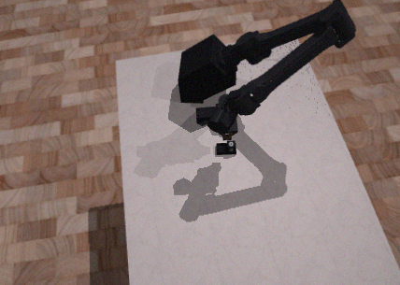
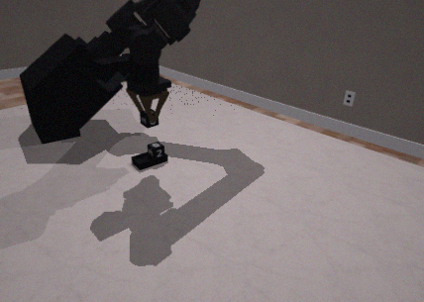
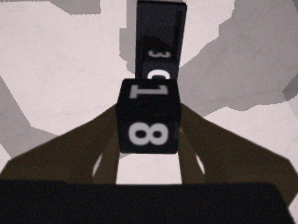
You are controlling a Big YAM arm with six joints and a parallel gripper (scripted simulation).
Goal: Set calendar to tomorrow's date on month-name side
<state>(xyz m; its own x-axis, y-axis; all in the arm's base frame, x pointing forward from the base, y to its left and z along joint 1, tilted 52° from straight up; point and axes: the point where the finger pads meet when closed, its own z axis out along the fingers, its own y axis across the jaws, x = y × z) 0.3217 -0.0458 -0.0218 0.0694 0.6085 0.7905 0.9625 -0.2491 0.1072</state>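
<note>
Now: hand 12 cm above the black tray and 1 cm past it. Round my hand: black digit cube: right at my hand.
</note>
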